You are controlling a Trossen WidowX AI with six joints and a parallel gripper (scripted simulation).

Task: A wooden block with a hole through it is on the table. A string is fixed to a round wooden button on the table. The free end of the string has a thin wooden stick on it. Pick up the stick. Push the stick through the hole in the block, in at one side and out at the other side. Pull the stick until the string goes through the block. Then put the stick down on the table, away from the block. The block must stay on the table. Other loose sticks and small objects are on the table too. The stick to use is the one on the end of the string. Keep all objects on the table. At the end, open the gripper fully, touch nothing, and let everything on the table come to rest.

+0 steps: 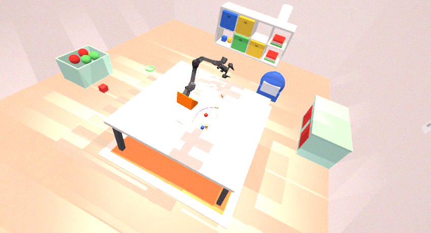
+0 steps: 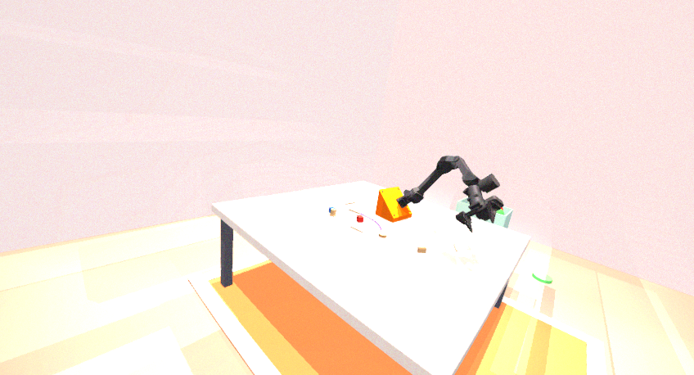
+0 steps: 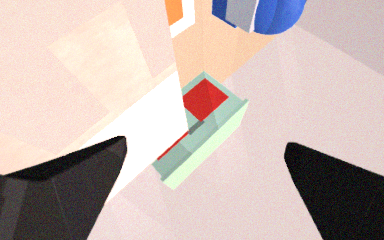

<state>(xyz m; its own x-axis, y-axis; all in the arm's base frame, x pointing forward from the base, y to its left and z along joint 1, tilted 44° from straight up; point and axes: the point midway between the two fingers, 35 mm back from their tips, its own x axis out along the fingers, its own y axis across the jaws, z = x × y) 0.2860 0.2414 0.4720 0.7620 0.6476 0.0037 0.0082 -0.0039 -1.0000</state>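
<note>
My gripper tip is now 3 cm past the red cube, 59 cm to the left of it and 19 cm above it. From my gripper tip the other things lie so: tan wooden block (21 cm to the right, 19 cm below); then wooden stick (7 cm ahead, 55 cm to the right, 20 cm below); then round wooden button (1 cm ahead, 41 cm to the right, 20 cm below).
</note>
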